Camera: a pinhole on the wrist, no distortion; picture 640 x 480 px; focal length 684.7 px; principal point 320.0 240.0 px. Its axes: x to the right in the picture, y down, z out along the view. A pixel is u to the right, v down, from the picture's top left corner.
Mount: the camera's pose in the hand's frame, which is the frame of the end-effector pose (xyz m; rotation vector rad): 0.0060 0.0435 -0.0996 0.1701 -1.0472 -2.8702
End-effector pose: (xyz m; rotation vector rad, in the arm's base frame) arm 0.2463 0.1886 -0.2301 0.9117 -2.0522 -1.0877
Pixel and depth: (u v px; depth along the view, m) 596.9 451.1 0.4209
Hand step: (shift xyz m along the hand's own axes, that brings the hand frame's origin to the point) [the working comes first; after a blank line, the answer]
In the camera's frame: 0.1702 0.1298 0.4209

-0.2132 0.1929 0.2911
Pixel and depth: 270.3 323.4 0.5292
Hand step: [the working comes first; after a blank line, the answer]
In the camera's frame: -0.0384 0.0645 0.5292

-0.0233 0.3355 0.3471
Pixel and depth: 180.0 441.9 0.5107
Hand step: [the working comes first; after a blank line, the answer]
In the camera's frame: -0.1044 0.1506 0.5107

0.0478 0.2656 0.3937
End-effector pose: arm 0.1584 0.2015 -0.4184 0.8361 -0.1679 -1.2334
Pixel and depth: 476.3 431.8 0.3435
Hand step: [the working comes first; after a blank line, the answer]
In the camera's frame: 0.0784 0.0962 0.3435

-0.1133 0.1797 0.2176
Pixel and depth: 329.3 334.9 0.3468
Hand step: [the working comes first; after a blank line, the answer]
In the camera's frame: 0.0047 0.0481 0.3468

-0.0426 0.2270 0.1946
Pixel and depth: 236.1 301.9 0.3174
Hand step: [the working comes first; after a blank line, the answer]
In the camera's frame: -0.0389 0.0287 0.3174

0.0037 0.2281 0.1631
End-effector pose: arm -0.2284 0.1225 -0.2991 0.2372 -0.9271 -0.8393
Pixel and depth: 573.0 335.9 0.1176
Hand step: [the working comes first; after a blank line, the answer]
In the camera's frame: 0.0435 0.0165 0.1176

-0.0519 0.1008 -0.0029
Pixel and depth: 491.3 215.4 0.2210
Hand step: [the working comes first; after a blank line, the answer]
In the camera's frame: 0.0553 -0.0079 0.2210

-0.0782 0.1839 0.0590
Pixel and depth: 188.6 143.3 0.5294
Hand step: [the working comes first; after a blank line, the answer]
In the camera's frame: -0.1016 -0.0748 0.5294

0.0339 0.4491 0.2622
